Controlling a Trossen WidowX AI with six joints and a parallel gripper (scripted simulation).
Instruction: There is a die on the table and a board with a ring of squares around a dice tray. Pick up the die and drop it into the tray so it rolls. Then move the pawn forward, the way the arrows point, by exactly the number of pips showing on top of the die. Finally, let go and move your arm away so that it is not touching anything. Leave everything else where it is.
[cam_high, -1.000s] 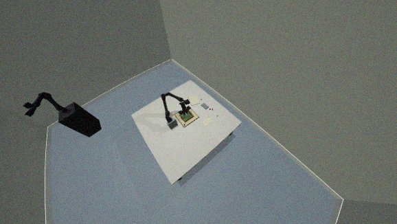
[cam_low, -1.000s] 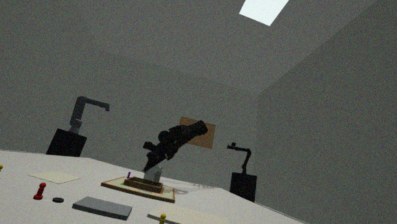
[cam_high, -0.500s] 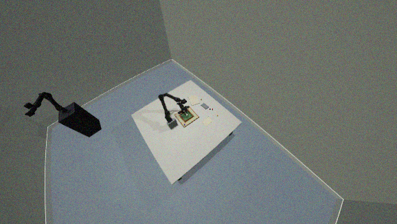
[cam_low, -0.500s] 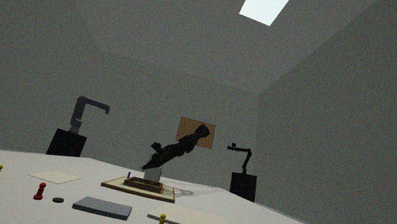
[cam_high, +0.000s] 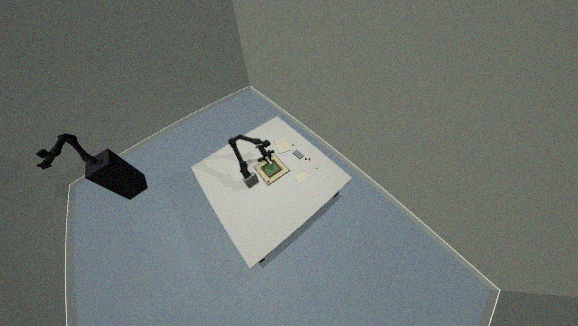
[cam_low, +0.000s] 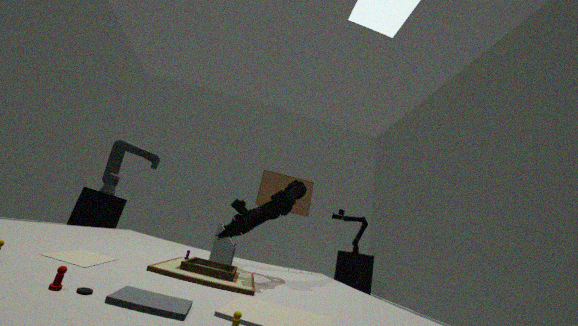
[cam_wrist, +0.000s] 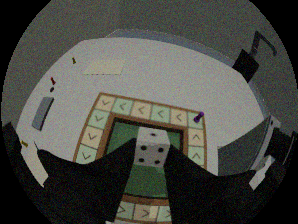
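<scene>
Now: the grey die right at my gripper tip. From my gripper tip the other things lie so: green tray 120 mm below; then pale card 180 mm ahead, 280 mm to the right, 120 mm below; then purple pawn 120 mm behind, 110 mm to the right, 100 mm below.
</scene>
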